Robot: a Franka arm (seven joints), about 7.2 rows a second.
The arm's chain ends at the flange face. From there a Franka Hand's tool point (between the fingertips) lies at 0.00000 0.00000 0.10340 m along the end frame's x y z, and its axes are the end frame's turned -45 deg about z.
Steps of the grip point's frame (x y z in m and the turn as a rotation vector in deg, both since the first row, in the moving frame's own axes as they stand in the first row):
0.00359 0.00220 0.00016 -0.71 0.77 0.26
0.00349 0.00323 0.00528 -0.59 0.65 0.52
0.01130 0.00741 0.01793 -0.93 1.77 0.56
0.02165 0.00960 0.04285 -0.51 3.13 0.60
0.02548 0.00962 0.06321 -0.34 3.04 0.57
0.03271 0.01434 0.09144 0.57 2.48 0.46
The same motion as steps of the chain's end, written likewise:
0.00221 -0.00091 0.00018 0.04 1.05 0.26
0.00317 -0.00011 0.00529 0.04 0.88 0.52
0.00978 -0.00170 0.01799 0.59 1.91 0.56
0.01744 -0.00520 0.04301 1.85 2.57 0.60
0.02049 -0.00779 0.06336 1.91 2.39 0.57
0.03082 -0.00911 0.09154 2.16 1.35 0.46

